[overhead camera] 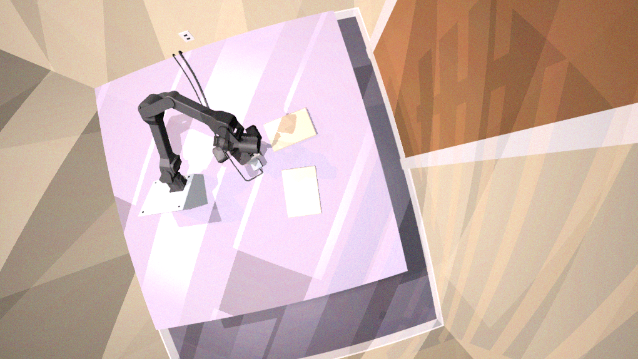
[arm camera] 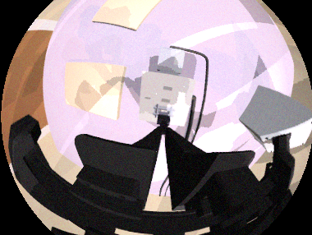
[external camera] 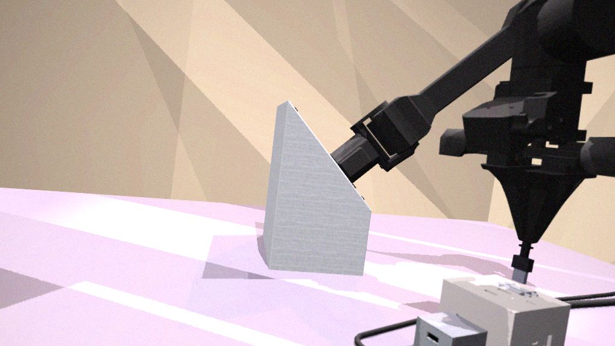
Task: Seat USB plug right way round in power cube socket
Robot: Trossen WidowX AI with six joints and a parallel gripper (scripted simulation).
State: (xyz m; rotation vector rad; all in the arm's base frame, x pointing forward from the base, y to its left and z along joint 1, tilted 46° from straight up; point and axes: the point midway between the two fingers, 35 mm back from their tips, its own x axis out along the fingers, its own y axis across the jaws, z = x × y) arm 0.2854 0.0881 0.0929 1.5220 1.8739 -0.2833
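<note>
Now: gripper tip 20 mm above the USB plug. Also, from my gripper tip: USB socket (50 mm below).
</note>
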